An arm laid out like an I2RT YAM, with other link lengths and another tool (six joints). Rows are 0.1 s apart.
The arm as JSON. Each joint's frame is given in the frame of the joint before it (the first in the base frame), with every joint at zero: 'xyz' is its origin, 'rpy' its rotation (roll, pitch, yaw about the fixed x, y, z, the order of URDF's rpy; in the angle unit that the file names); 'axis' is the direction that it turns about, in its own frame. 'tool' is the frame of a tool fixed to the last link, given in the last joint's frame.
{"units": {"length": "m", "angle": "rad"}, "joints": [
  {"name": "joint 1", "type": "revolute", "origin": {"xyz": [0.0, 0.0, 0.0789], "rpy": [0.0, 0.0, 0.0]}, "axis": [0.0, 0.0, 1.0]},
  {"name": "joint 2", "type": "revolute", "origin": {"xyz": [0.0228, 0.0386, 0.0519], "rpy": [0.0, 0.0, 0.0]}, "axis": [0.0, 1.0, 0.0]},
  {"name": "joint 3", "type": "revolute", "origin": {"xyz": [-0.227, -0.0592, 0.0], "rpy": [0.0, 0.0, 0.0]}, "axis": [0.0, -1.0, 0.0]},
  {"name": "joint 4", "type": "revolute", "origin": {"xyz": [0.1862, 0.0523, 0.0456], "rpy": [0.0, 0.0, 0.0]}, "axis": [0.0, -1.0, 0.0]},
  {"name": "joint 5", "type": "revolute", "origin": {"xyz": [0.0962, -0.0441, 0.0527], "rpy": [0.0, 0.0, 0.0]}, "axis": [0.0, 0.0, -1.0]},
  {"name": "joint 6", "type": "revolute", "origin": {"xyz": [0.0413, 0.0, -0.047], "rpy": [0.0, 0.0, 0.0]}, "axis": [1.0, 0.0, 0.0]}
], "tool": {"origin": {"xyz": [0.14, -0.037, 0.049], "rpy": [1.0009, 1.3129, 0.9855]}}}
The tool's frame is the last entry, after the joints.
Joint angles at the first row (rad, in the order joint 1, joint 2, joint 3, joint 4, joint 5, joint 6):
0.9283 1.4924 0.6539 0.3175 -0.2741 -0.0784
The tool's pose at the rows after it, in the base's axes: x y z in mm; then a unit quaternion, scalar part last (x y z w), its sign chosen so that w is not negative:
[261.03 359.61 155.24 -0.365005 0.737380 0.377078 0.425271]
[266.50 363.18 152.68 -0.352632 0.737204 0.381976 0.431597]
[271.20 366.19 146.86 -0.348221 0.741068 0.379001 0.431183]
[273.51 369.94 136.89 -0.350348 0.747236 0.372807 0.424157]
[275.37 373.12 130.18 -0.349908 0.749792 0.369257 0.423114]
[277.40 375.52 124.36 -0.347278 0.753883 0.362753 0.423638]
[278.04 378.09 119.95 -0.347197 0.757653 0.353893 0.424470]
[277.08 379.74 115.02 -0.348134 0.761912 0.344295 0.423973]
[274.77 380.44 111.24 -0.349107 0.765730 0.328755 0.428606]
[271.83 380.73 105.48 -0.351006 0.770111 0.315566 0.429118]
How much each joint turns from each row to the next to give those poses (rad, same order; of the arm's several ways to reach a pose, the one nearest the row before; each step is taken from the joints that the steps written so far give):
0.0150 0.0593 0.0190 0.0462 0.0254 0.0069
0.0016 0.0451 -0.0056 0.0727 0.0102 0.0245
0.0001 0.0390 0.0124 0.0223 0.0091 0.0075
0.0026 0.0399 0.0187 -0.0017 0.0054 -0.0018
0.0049 0.0347 0.0072 0.0209 0.0098 0.0022
0.0084 0.0282 0.0088 0.0122 0.0212 0.0057
0.0126 0.0190 0.0123 -0.0034 0.0263 0.0016
0.0144 0.0129 0.0072 -0.0080 0.0270 0.0015
0.0243 0.0057 0.0002 -0.0063 0.0492 0.0006
0.0207 0.0085 -0.0015 -0.0067 0.0375 0.0017

